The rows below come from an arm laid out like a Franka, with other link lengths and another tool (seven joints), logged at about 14 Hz.
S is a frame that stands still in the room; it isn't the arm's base.
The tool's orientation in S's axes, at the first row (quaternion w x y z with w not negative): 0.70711, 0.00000, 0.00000, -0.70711
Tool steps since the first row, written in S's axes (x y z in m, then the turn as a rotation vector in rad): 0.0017, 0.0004, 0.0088, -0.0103, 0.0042, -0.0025; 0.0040, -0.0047, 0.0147, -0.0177, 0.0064, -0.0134; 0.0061, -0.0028, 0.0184, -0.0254, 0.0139, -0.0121; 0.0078, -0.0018, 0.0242, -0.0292, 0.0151, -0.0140; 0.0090, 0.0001, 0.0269, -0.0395, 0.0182, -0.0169
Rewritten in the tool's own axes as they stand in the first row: -0.0004, 0.0017, 0.0088, -0.0042, -0.0103, -0.0025; 0.0047, 0.0040, 0.0147, -0.0064, -0.0177, -0.0134; 0.0028, 0.0061, 0.0184, -0.0139, -0.0254, -0.0121; 0.0018, 0.0078, 0.0242, -0.0151, -0.0292, -0.0140; -0.0001, 0.0090, 0.0269, -0.0182, -0.0395, -0.0169
